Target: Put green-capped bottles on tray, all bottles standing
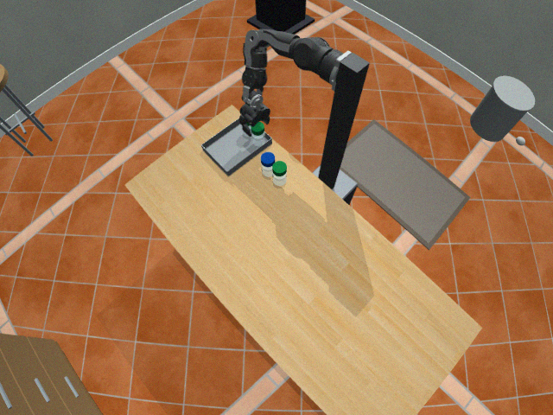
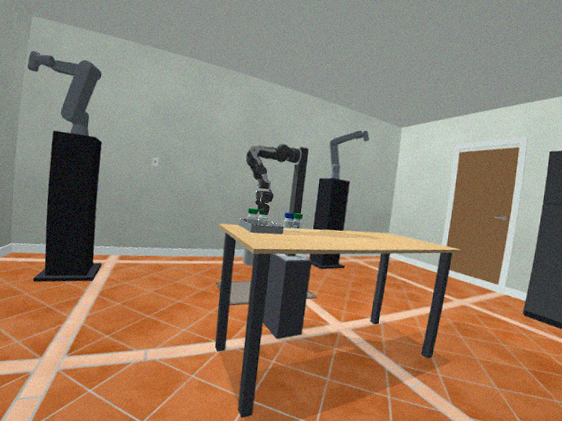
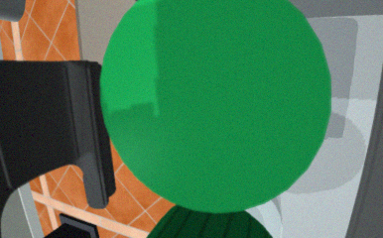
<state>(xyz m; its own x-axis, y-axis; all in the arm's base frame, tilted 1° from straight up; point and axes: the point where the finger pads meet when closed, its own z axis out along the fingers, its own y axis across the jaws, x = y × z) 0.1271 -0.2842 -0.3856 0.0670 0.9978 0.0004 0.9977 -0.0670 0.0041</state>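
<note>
Now: hand 15 cm to the right of the blue-capped bottle, 8 cm short of it and 5 cm above it. Round my hand: tray: 8 cm below, 8 cm ahead, 3 cm to the right.
</note>
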